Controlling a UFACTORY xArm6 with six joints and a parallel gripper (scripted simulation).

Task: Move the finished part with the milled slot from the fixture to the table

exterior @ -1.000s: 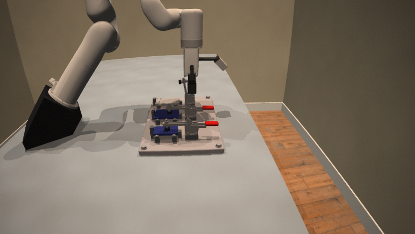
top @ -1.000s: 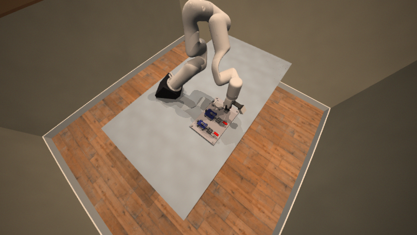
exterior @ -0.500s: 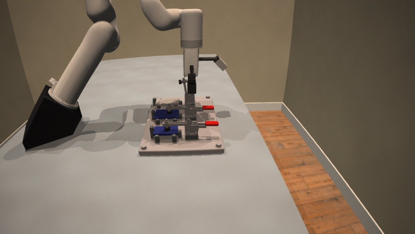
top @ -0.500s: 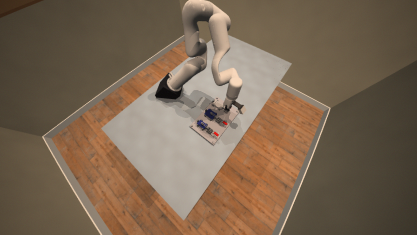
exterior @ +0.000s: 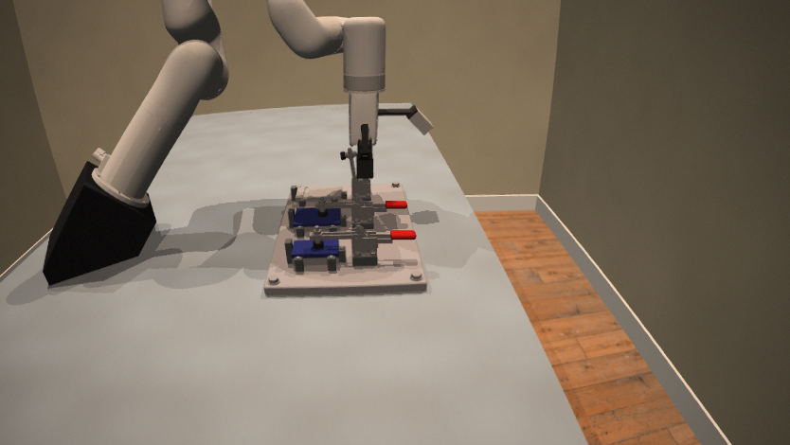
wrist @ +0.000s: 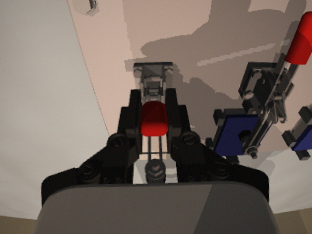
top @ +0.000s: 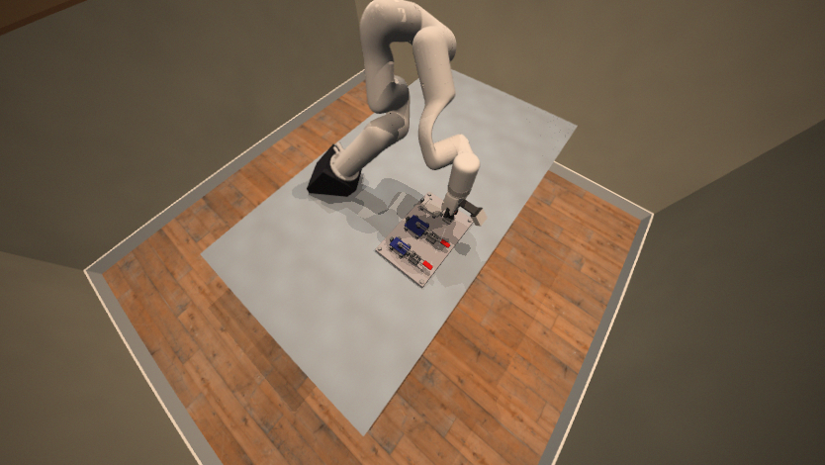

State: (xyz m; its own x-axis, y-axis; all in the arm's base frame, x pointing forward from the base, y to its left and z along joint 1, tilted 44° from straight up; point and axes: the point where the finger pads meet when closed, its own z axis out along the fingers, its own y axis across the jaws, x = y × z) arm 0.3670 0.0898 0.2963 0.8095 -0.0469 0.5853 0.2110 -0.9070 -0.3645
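My gripper is now 100 mm past the finished part, 30 mm to the left of it and 50 mm above it. Also, from my hand: fixture plate 10 mm behind, 120 mm to the right, 70 mm below.
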